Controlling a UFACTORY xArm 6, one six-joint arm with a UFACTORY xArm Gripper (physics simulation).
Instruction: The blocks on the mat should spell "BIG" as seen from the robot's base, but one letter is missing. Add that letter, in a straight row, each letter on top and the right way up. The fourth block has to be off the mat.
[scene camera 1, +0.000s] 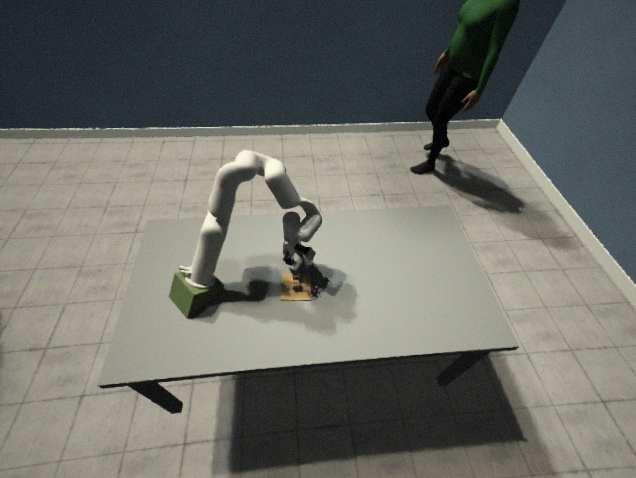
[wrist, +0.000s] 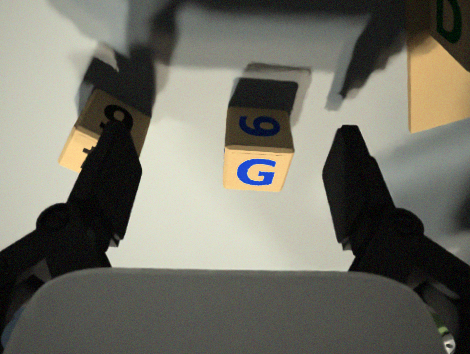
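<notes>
My gripper (scene camera 1: 298, 261) (wrist: 232, 147) is open. In the wrist view its two black fingers stand either side of a wooden block with a blue G (wrist: 256, 171), touching neither side. The G faces up and reads upright in that view; a blue 6 or 9 is on a side face. A second block (wrist: 74, 145) with black marks lies off the mat, turned at an angle and partly hidden behind the left finger. The orange-tan mat (scene camera 1: 287, 295) (wrist: 425, 102) is partly cut off at the wrist view's right edge. A block with a green mark (wrist: 452, 27) shows there in part. Letters are too small in the scene view.
The grey table (scene camera 1: 411, 287) carries the arm's green base (scene camera 1: 191, 297) left of the mat. Arm and gripper shadows fall around the mat. A person in a green top (scene camera 1: 475, 43) stands on the floor beyond the table.
</notes>
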